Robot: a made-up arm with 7 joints.
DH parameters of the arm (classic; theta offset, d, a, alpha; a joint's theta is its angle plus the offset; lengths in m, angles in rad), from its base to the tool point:
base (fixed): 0 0.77 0.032 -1.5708
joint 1: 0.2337 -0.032 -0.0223 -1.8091
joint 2: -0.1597 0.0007 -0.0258 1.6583
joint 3: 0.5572 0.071 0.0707 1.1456
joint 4: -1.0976 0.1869 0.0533 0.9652
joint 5: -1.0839 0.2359 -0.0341 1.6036
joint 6: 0 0.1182 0.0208 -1.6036
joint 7: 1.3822 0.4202 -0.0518 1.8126
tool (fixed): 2.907 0.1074 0 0
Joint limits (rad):
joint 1: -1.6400..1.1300
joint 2: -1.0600..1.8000
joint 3: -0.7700..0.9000
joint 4: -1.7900..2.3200
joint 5: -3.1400..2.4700
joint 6: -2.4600..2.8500
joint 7: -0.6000..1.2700
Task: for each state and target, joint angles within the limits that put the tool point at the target. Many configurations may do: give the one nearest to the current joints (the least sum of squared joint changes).
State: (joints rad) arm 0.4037 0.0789 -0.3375 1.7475 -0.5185 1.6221 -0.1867
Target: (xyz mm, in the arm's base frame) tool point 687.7 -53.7 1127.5
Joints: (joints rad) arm 0.3370 0.5639 -0.0354 1.9033 -0.1662 1.1619 -0.1489
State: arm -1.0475 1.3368 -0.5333 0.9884 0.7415 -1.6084 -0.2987
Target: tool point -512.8 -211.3 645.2
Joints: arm -1.3206 1.5783 -0.6858 0.8499 0.8689 -1.0411 -0.4287
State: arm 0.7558 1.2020 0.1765 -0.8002 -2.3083 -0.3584 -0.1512
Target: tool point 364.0 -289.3 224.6
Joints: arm 1.1252 1.5604 0.5680 -1.0357 -2.3012 -1.0317 -0.0261
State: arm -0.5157 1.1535 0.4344 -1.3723 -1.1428 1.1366 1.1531
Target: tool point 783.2 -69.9 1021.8
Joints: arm -0.0542 1.0942 0.7652 -1.5274 -0.9391 1.0602 1.0648
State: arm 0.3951 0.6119 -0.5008 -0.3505 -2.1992 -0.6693 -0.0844
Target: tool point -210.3 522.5 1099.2
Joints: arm 0.1587 0.3087 -0.7682 -0.1318 -1.8304 -0.8399 0.0511
